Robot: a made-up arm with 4 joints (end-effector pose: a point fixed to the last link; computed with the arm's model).
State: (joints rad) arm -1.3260 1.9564 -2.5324 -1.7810
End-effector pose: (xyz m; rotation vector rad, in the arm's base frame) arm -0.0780 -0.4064 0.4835 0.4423 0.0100 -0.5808
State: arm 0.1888 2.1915 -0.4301 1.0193
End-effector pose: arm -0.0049 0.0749 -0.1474 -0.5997 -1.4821 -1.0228
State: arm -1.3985 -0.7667 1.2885 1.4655
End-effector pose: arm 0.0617 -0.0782 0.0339 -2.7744 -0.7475 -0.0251
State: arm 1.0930 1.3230 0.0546 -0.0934
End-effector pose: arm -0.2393 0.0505 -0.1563 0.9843 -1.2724 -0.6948
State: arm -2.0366 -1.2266 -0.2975 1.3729
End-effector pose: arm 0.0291 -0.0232 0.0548 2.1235 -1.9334 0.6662
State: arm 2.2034 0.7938 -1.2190 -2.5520
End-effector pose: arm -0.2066 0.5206 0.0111 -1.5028 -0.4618 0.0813
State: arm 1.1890 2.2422 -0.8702 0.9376
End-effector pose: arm -0.0255 0.2312 0.0259 0.2106 -0.6683 -1.2018
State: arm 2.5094 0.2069 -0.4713 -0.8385
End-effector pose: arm -0.0437 0.2742 -0.1742 -2.9112 -0.2611 -0.2886
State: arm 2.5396 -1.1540 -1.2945 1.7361
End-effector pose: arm -0.0012 -0.0996 0.0283 0.3504 -1.3327 2.0928
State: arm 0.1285 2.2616 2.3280 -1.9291
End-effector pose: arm -0.1102 -0.4352 -0.1531 1.4758 1.2106 -1.5265
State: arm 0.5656 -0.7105 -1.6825 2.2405
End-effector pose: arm -0.1341 -0.1284 0.2560 -0.7416 0.4243 2.5054
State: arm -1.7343 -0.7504 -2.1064 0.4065
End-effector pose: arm 0.0965 -0.1275 0.2017 -0.3751 2.3485 -1.8374
